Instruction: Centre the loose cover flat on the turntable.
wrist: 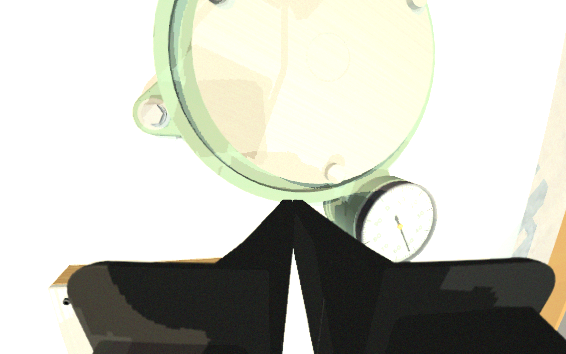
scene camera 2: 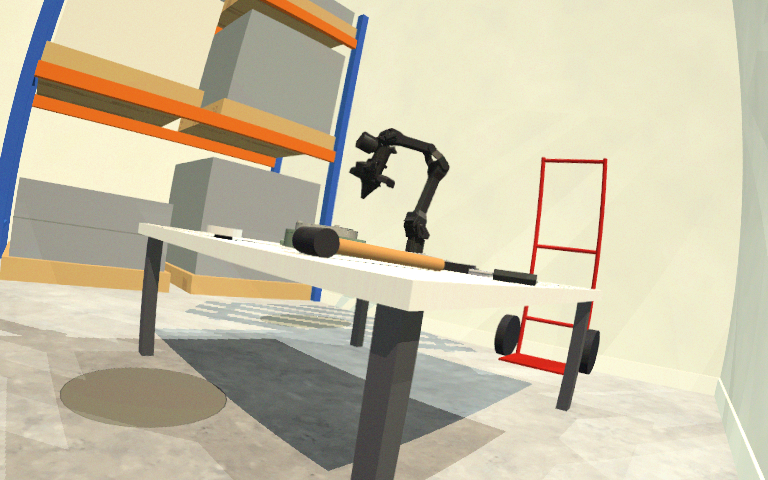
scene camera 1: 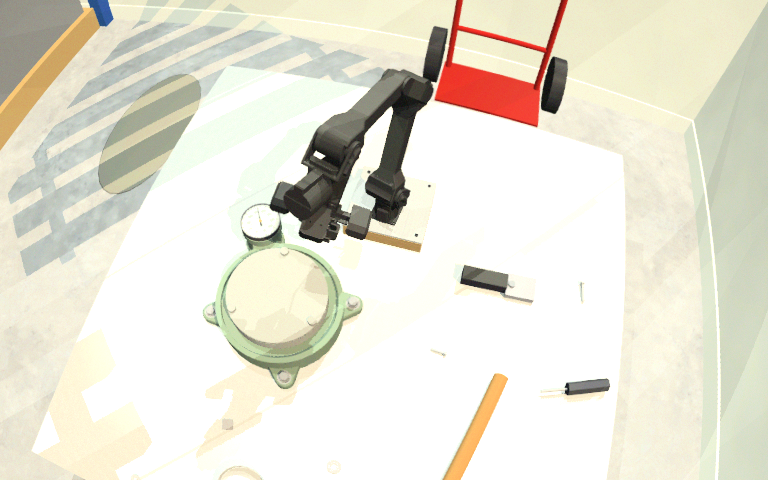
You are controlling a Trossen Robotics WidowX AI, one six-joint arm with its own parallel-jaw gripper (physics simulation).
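Places are measured from the arm's base along level axes (x ahead, y left, z up), in centimetres.
Where they show: gripper, fingertip midpoint: (wrist: 291,209) (scene camera 2: 362,198); arm's base, origin of the base link: (scene camera 1: 386,211).
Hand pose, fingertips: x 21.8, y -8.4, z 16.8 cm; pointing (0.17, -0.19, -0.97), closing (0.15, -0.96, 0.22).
Observation:
Things, the pixels of their top centre, and the offset from my fingertips. "*": a spot on its surface instead.
- loose cover, middle of its top: (wrist: 332,55) (scene camera 1: 275,292) (scene camera 2: 327,224) dx +9.7, dy -5.2, dz -11.2 cm
- dial gauge, surface spot: (wrist: 398,223) (scene camera 1: 261,222) * dx -4.5, dy -15.5, dz -10.6 cm
- mallet, middle of its top: (scene camera 1: 466,453) (scene camera 2: 381,238) dx +27.5, dy +43.9, dz -14.7 cm
- black-handled scraper, middle of its top: (scene camera 1: 500,279) (scene camera 2: 468,264) dx -15.2, dy +39.3, dz -17.9 cm
- screwdriver, middle of its top: (scene camera 1: 577,386) (scene camera 2: 503,269) dx +4.6, dy +64.5, dz -18.0 cm
The loose cover (scene camera 1: 277,291) (wrist: 320,100) is a pale cream disc with small studs. It lies on the round green turntable (scene camera 1: 283,360) (wrist: 162,50) and looks flat. It sits off-centre: in the wrist view the green gap is wide on the left and very thin on the right. In scene camera 2 the cover (scene camera 2: 346,232) is partly hidden by the mallet. My gripper (scene camera 2: 364,195) (wrist: 291,209) is shut and empty, high above the table. In the wrist view its fingertips overlap the rim edge, left of the gauge.
A dial gauge (scene camera 1: 261,221) (wrist: 398,223) stands at the turntable's side, near the arm. Bolted lugs (scene camera 1: 352,303) (wrist: 154,114) stick out around it. A mallet (scene camera 1: 475,427) (scene camera 2: 316,241), a black-handled scraper (scene camera 1: 484,278) and a screwdriver (scene camera 1: 587,387) lie to the right in scene camera 1.

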